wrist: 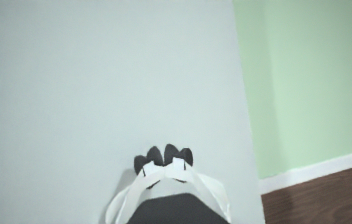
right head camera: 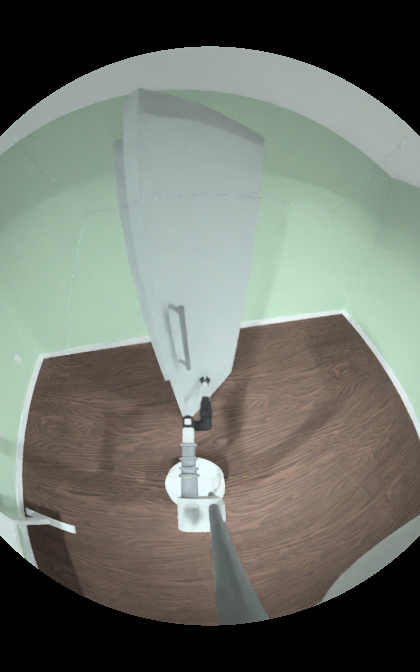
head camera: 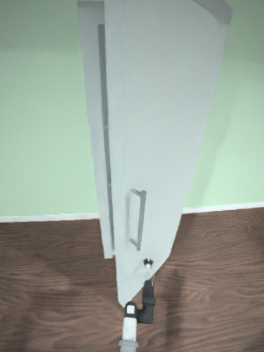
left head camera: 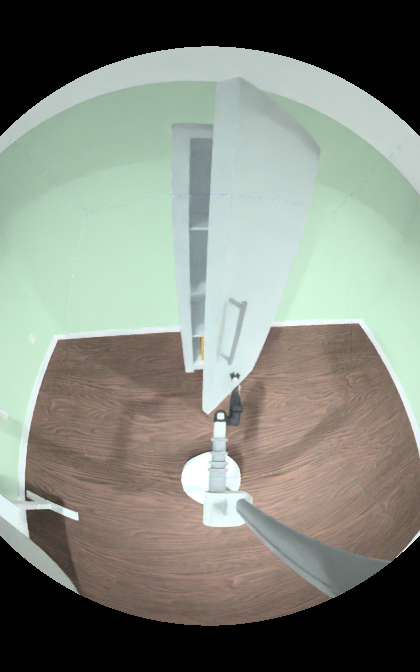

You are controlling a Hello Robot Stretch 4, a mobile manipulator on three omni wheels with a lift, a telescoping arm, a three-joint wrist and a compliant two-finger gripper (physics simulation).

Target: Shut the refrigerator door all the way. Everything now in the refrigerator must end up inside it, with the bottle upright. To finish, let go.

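Places are measured from the robot's base along level axes (x right, y back, z down), in metres.
Pixels of known places: gripper, fingertip midpoint: (wrist: 163, 157) (right head camera: 204, 376) (head camera: 148, 258) (left head camera: 234, 371).
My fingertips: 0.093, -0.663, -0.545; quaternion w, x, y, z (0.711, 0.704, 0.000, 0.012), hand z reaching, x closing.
Behind a point stands the place of what it marks, as x, y, z.
The refrigerator door (head camera: 162, 125) @[0.072, -0.675, -1.382] (left head camera: 255, 225) @[0.029, -0.626, -1.403] (right head camera: 200, 215) @[0.081, -0.686, -1.430] (wrist: 120, 75) @[0.060, -0.661, -0.647] stands partly open, with a grey bar handle (head camera: 142, 220) @[0.023, -0.522, -1.057] (left head camera: 238, 332) @[0.021, -0.520, -1.064] (right head camera: 184, 337) @[0.020, -0.520, -1.063] on its outer face. A narrow gap shows the refrigerator body (head camera: 94, 100) @[-0.250, -0.959, -1.423] (left head camera: 181, 200) @[-0.245, -0.960, -1.426] at its left, with shelves inside. An orange thing (left head camera: 202, 348) @[-0.134, -1.037, -0.266] shows low inside in the left head view. The bottle cannot be made out. My gripper (head camera: 148, 262) @[0.093, -0.663, -0.545] (left head camera: 235, 376) @[0.093, -0.663, -0.545] (right head camera: 205, 381) @[0.093, -0.663, -0.545] (wrist: 163, 157) @[0.093, -0.663, -0.545] is shut and empty, at the outer face of the door, below and right of the handle. Contact with the door is hard to tell.
Green walls (head camera: 40, 125) @[-0.889, -1.418, -1.157] (left head camera: 120, 260) @[-0.891, -1.417, -0.904] (right head camera: 305, 260) @[1.229, -1.786, -0.877] with a white baseboard stand behind and beside the refrigerator. A white bar-like piece (left head camera: 52, 506) (right head camera: 50, 521) stands at the lower left. Brown wood floor (head camera: 50, 280) @[-0.742, -0.689, 0.027] (left head camera: 125, 540) @[-0.620, 0.736, 0.027] (right head camera: 300, 475) @[0.858, 0.081, 0.027] lies around my base.
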